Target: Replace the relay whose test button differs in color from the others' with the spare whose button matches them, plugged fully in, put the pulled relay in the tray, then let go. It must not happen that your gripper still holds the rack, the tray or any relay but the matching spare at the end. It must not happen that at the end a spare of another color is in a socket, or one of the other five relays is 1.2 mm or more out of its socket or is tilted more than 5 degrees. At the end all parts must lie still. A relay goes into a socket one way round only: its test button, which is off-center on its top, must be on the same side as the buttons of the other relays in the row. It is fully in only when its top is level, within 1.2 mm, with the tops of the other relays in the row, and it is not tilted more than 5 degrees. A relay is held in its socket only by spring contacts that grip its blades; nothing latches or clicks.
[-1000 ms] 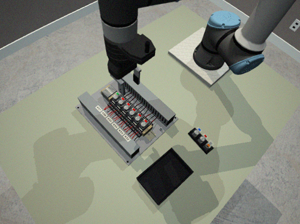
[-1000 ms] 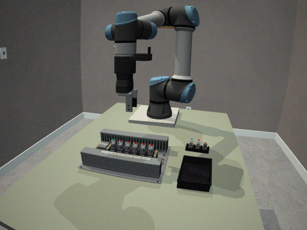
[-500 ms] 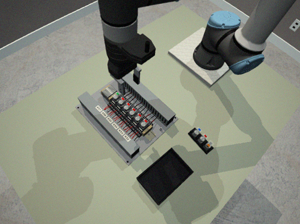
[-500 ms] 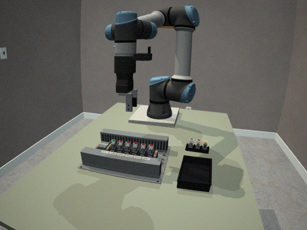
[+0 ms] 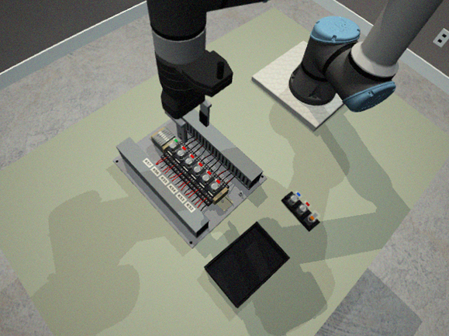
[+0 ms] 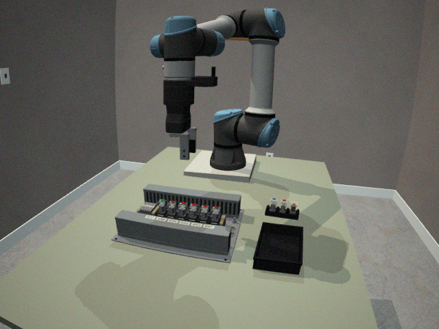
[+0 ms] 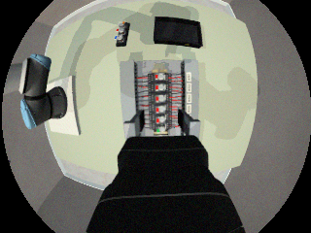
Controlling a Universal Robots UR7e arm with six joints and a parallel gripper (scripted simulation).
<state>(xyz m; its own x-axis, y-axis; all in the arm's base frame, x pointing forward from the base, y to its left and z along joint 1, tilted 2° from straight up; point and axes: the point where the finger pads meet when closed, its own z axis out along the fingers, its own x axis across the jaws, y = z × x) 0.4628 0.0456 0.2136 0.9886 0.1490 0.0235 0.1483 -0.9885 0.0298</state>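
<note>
My hand is 1 cm short of the green-button relay, 8 cm to the left of it and 18 cm above it. Round my hand: black tray 3 cm ahead, 26 cm to the left, 21 cm below; then blue-button relay 16 cm behind, 21 cm to the left, 20 cm below; then black spare holder 16 cm behind, 24 cm to the left, 22 cm below.
</note>
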